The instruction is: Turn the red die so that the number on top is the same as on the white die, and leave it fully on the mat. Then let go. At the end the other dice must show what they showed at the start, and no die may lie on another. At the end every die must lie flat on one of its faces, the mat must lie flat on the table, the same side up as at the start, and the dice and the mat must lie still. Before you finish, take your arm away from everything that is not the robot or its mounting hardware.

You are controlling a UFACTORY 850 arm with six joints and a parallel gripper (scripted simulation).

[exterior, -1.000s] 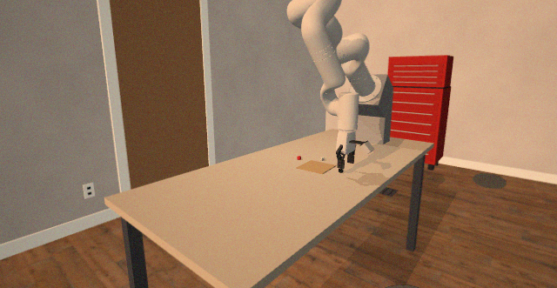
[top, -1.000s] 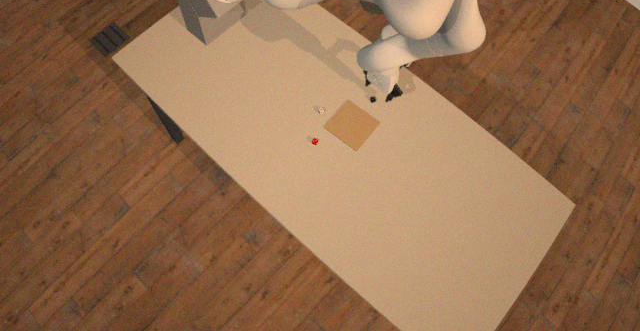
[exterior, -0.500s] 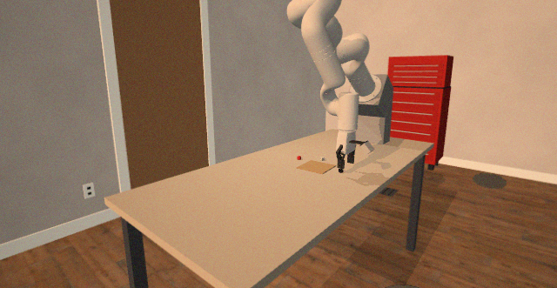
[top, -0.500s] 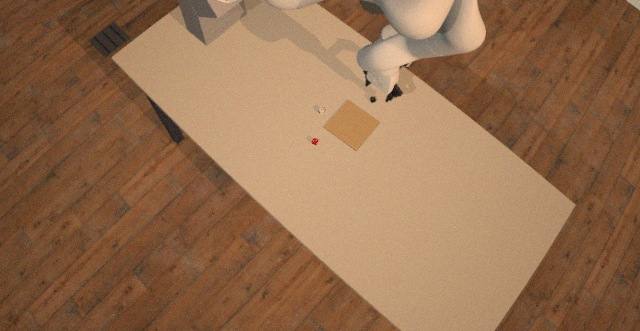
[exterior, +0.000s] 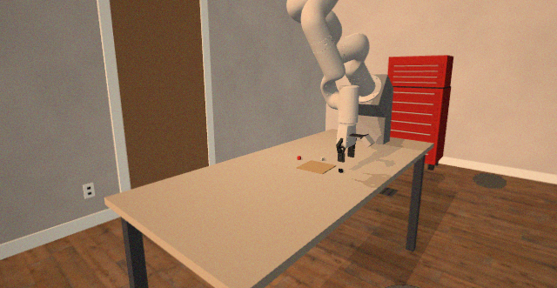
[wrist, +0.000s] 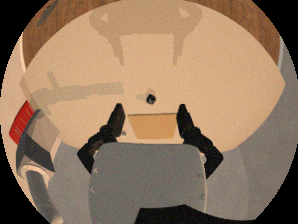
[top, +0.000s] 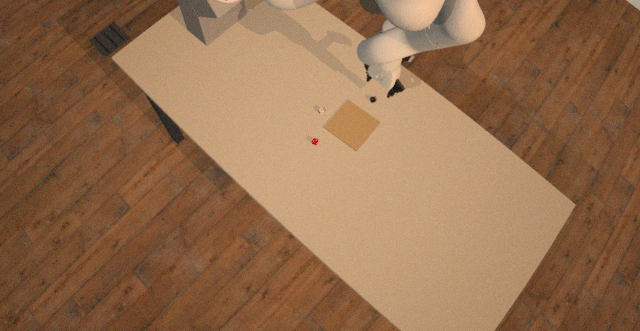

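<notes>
Now: hand 100 mm past the red die, 270 mm to the left of it and 70 mm above it. The rest, counted from my hand: black die: 10 mm behind, 20 mm to the right, 70 mm below; white die: 140 mm behind, 160 mm to the right, 70 mm below; mat: 30 mm behind, 150 mm to the right, 70 mm below.
</notes>
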